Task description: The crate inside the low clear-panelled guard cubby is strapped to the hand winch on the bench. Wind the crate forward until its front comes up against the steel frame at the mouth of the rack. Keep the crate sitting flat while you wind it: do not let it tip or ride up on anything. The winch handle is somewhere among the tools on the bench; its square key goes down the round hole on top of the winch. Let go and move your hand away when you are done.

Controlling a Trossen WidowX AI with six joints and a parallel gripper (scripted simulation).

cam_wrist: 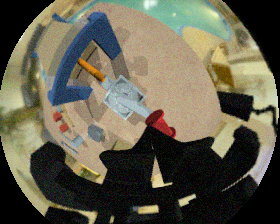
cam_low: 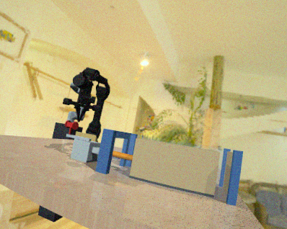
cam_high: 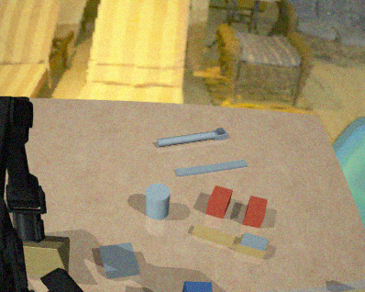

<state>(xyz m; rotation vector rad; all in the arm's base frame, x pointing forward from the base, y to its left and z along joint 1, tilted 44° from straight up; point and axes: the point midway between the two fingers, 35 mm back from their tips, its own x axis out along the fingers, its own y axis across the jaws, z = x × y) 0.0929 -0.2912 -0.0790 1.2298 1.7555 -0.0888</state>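
Now: gripper tip 30 mm past the red spool-shaped piece, 10 mm to the left of it and 30 mm above it. Round my gripper tip: winch handle: 10 mm ahead, 10 mm to the right, 60 mm below; then grey winch: 60 mm ahead, 10 mm to the right, 140 mm below; then blue frame: 230 mm ahead, 10 mm to the right, 60 mm below.
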